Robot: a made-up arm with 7 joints. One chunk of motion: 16 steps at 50 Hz.
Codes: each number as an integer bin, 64 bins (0 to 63) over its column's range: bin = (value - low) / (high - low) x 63, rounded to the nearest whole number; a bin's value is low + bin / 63 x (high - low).
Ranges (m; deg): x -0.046..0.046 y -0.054..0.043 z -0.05..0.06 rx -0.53..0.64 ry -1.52..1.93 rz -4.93..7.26
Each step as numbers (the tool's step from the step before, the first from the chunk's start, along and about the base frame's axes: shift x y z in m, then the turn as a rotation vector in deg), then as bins.
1 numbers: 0.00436 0.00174 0.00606 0.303 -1.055 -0.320
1 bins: 34 36 32 45 8 24
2 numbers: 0.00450 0.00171 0.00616 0.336 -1.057 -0.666
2 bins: 35 36 32 47 8 22
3 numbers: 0.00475 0.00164 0.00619 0.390 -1.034 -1.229
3 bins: 35 36 32 50 9 19
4 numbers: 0.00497 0.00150 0.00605 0.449 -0.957 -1.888
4 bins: 35 36 32 53 10 16
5 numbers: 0.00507 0.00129 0.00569 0.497 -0.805 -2.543
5 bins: 35 36 32 55 13 12
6 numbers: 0.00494 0.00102 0.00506 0.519 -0.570 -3.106
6 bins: 35 36 32 56 17 9
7 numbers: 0.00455 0.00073 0.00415 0.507 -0.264 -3.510
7 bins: 35 36 31 56 23 7
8 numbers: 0.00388 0.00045 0.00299 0.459 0.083 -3.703
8 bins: 34 35 30 53 29 6
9 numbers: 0.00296 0.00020 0.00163 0.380 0.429 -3.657
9 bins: 34 35 30 49 36 7
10 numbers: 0.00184 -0.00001 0.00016 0.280 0.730 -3.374
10 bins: 33 35 29 44 41 8
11 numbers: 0.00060 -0.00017 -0.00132 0.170 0.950 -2.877
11 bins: 32 35 28 38 45 11
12 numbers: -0.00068 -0.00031 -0.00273 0.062 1.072 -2.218
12 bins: 31 35 27 32 47 14
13 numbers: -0.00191 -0.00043 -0.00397 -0.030 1.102 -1.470
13 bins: 30 35 26 27 48 18
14 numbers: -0.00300 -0.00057 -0.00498 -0.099 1.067 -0.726
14 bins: 29 35 26 23 47 22
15 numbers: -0.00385 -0.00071 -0.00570 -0.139 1.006 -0.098
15 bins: 29 35 25 21 46 25
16 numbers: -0.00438 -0.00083 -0.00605 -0.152 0.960 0.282
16 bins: 29 35 25 20 45 27
